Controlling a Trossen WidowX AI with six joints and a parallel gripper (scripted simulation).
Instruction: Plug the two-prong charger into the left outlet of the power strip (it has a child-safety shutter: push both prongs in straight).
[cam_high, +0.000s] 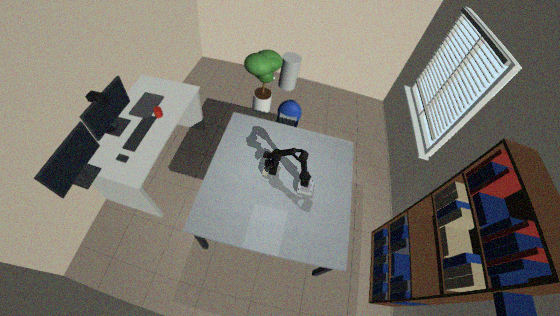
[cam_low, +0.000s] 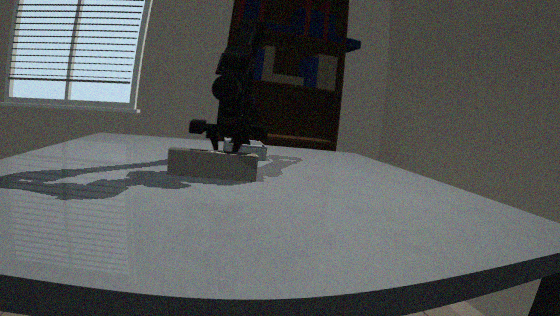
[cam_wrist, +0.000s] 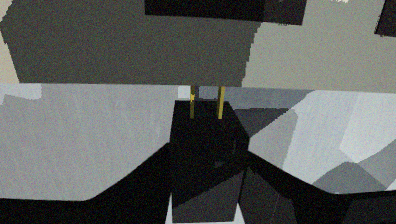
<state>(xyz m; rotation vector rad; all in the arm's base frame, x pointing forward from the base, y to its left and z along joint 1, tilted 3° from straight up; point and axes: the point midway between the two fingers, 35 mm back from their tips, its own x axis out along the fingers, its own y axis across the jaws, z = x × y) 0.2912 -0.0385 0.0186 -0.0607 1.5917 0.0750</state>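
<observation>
The dark grey charger is 2 cm ahead of my gripper tip and 1 cm above it.
</observation>
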